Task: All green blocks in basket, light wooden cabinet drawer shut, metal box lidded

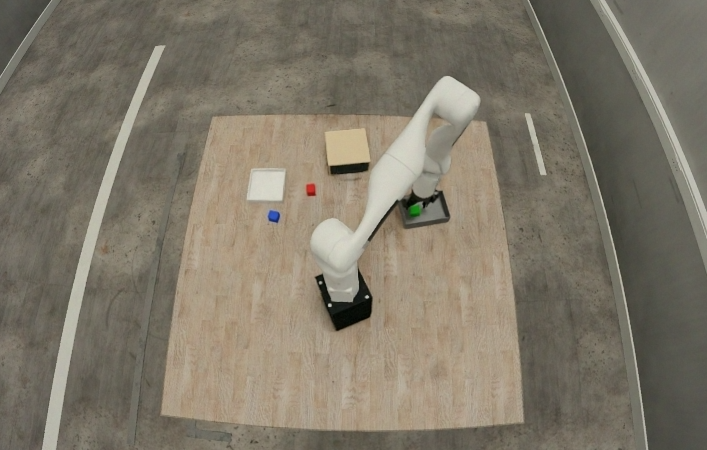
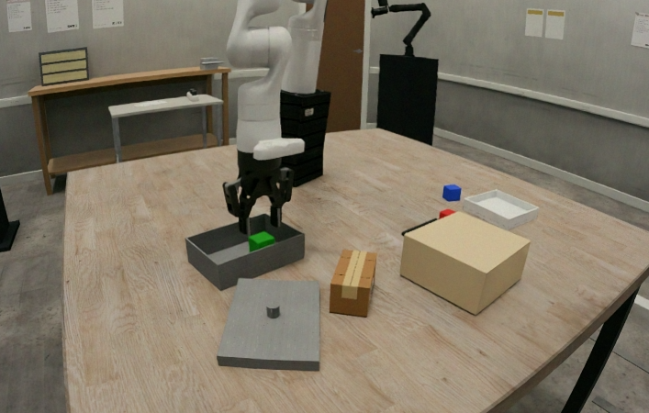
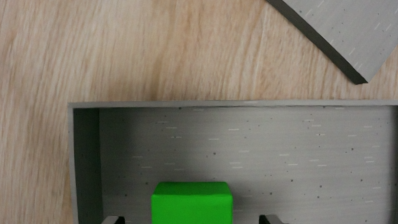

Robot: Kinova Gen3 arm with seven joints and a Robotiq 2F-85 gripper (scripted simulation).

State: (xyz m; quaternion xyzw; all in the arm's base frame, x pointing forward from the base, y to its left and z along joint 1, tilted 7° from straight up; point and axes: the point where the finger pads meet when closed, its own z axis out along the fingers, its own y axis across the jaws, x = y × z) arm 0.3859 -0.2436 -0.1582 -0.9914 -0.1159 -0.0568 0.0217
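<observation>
Right now the grey metal box is 10 mm ahead of my hand, 40 mm to the right of it and 40 mm below it. The rest, counted from my hand: small cardboard box: 190 mm ahead, 80 mm to the left, 30 mm below; lid: 200 mm ahead, 70 mm to the right, 50 mm below; drawer: 220 mm ahead, 270 mm to the left, 30 mm below.
</observation>
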